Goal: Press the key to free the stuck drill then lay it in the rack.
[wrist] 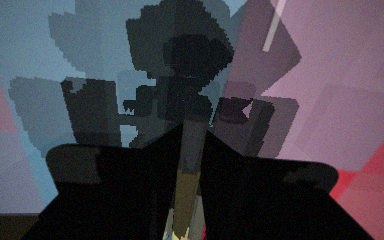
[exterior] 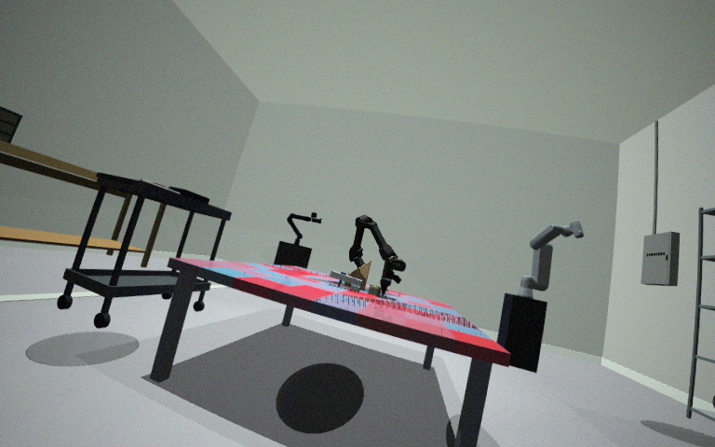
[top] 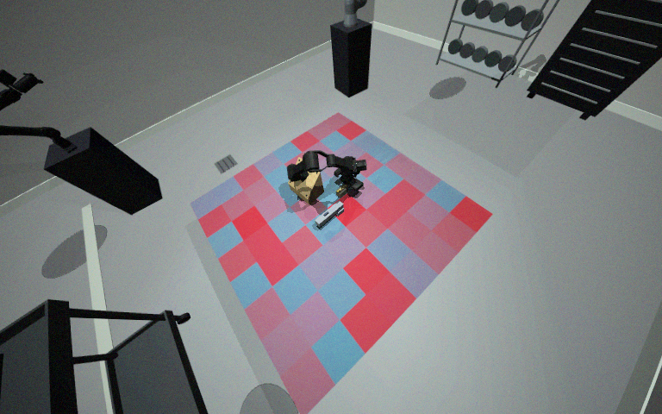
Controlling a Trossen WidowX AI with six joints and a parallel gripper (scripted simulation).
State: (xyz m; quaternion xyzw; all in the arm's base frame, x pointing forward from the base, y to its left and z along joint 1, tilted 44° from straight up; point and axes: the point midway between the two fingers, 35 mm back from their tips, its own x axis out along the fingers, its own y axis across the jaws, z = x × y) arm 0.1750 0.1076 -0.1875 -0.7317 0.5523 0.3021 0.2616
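The drill is 40 mm to the right of my gripper tip and 40 mm above it. Round my gripper tip: rack (50 mm to the right, 10 mm ahead, 10 mm above).
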